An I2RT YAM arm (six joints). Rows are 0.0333 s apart.
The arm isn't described. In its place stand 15 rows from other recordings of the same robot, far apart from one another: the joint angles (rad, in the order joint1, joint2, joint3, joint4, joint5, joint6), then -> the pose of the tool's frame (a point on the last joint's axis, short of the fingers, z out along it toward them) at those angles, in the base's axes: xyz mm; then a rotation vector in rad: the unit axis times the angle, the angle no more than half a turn.
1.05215, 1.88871, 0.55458, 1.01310, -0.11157, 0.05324 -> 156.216 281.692 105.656 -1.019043 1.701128 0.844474
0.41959, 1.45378, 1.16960, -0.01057, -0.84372, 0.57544 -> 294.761 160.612 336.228 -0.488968 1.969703 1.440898
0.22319, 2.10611, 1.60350, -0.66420, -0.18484, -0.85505 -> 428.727 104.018 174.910 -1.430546 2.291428 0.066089
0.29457, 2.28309, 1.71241, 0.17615, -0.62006, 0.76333 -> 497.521 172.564 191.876 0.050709 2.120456 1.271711
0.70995, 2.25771, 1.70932, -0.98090, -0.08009, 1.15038 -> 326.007 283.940 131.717 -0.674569 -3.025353 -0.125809
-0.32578, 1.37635, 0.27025, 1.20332, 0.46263, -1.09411 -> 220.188 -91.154 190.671 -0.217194 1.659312 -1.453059
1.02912, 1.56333, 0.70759, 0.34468, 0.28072, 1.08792 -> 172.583 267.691 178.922 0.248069 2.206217 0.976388
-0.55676, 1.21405, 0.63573, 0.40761, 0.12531, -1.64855 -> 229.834 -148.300 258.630 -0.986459 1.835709 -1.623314
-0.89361, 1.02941, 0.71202, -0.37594, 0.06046, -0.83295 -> 135.980 -172.559 250.286 0.109362 2.454946 -0.924525
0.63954, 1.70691, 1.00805, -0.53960, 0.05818, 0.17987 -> 256.170 187.968 159.829 -0.627187 2.740869 0.112797
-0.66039, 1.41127, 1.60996, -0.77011, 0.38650, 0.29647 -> 225.834 -192.404 423.474 1.192222 1.800589 -0.625392
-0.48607, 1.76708, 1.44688, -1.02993, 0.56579, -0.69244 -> 296.739 -178.367 250.738 0.204257 -2.872327 0.872736
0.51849, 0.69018, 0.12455, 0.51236, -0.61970, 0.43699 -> 127.206 96.384 195.449 -0.580052 1.663790 1.214331
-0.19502, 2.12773, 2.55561, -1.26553, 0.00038, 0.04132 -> 422.736 -83.517 412.416 0.284264 2.392856 -0.071483
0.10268, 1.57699, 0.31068, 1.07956, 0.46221, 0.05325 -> 256.627 10.485 142.099 0.291848 1.722081 -0.291519
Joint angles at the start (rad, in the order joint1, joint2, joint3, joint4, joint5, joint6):
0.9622 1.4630 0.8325 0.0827 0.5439 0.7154
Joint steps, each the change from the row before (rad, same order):
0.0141 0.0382 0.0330 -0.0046 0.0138 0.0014
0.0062 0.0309 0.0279 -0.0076 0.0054 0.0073
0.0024 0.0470 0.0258 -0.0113 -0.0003 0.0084
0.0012 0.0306 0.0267 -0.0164 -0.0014 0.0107
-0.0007 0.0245 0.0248 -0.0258 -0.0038 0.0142
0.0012 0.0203 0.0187 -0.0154 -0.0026 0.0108
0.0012 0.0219 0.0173 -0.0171 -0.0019 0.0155
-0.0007 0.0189 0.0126 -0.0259 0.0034 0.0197
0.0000 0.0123 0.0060 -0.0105 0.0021 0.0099
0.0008 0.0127 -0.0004 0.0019 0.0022 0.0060
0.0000 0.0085 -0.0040 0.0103 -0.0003 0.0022
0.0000 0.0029 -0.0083 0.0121 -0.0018 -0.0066
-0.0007 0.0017 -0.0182 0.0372 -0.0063 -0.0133
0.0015 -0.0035 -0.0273 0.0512 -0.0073 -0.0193
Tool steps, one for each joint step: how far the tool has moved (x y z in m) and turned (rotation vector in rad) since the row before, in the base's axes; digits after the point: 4 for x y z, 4 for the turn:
0.0018 0.0098 -0.0011 -0.0110 0.0000 0.0017
0.0025 0.0071 -0.0011 -0.0043 0.0057 -0.0017
0.0040 0.0075 -0.0075 -0.0200 0.0206 -0.0013
0.0032 0.0057 -0.0028 -0.0076 0.0149 -0.0028
0.0028 0.0041 -0.0024 -0.0084 0.0199 -0.0048
0.0019 0.0037 -0.0022 -0.0045 0.0136 -0.0023
0.0018 0.0035 -0.0034 -0.0050 0.0170 -0.0055
0.0014 0.0015 -0.0045 -0.0124 0.0209 -0.0141
0.0008 0.0011 -0.0031 -0.0070 0.0105 -0.0071
0.0004 0.0010 -0.0043 -0.0054 0.0063 -0.0043
0.0004 0.0006 -0.0033 0.0000 0.0019 -0.0010
-0.0003 -0.0003 -0.0026 -0.0038 -0.0010 0.0051
-0.0003 -0.0006 -0.0032 0.0063 -0.0091 0.0116
-0.0017 -0.0011 -0.0030 0.0103 -0.0159 0.0178

